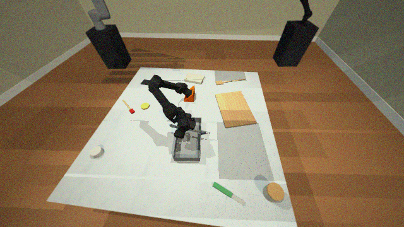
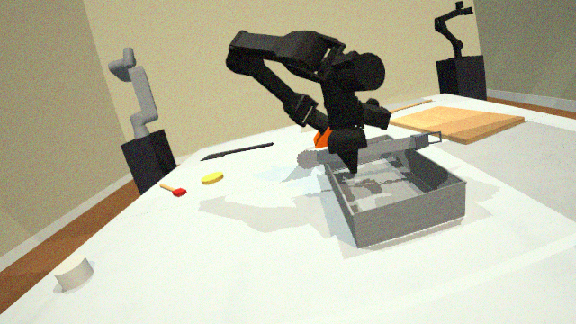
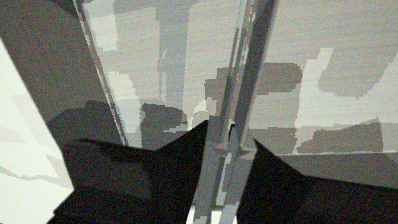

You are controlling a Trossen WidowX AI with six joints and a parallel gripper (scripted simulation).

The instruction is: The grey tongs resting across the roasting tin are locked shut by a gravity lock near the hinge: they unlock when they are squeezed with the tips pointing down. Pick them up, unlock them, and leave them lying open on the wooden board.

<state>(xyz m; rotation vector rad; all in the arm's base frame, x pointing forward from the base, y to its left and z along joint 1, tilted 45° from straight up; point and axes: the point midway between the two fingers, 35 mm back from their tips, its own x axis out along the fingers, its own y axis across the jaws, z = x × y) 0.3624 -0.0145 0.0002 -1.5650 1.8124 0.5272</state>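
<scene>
Now: gripper tip 50 mm short of the grey roasting tin and 30 mm to the right of it. Round my gripper tip: black lock piece (80 mm to the left, 40 mm above, 20 mm ahead); then yellow disc (370 mm to the right, 270 mm behind, 20 mm below); then wooden board (380 mm to the left, 240 mm behind, 20 mm below).
</scene>
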